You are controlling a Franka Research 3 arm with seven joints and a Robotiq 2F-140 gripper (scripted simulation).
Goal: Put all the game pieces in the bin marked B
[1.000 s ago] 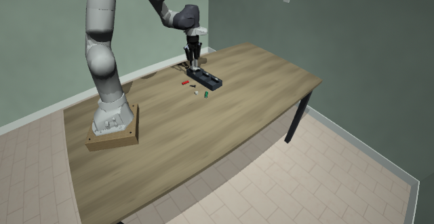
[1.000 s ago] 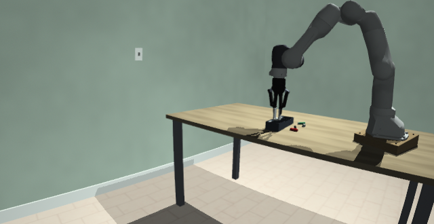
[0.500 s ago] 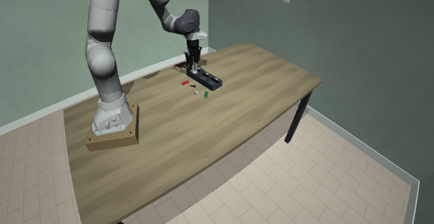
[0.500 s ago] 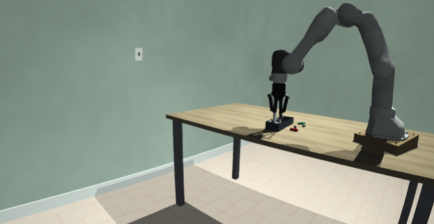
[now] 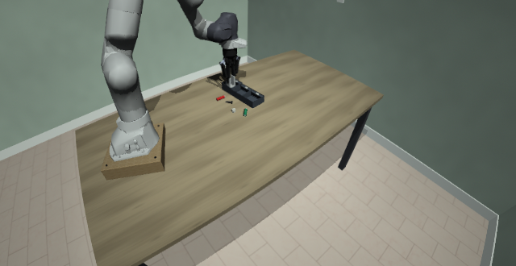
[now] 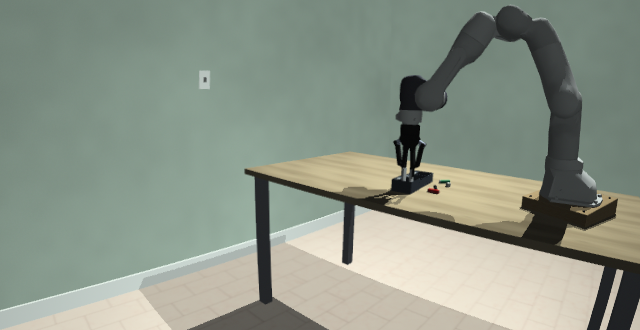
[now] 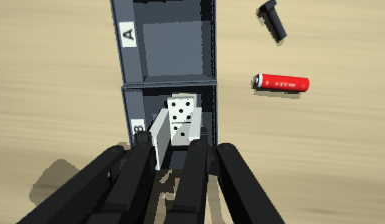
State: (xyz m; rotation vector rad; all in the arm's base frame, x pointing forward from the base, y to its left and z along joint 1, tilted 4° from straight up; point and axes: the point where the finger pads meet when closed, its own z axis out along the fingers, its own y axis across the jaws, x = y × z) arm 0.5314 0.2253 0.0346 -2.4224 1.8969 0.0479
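Now: hand 8 cm past the white die, 19 cm to the left of it and 5 cm above it. From my hand the other things lie so: red cylinder 9 cm behind, 5 cm to the right, 5 cm below; white domino 3 cm below; dark bin 3 cm ahead, 8 cm to the right, 3 cm below.
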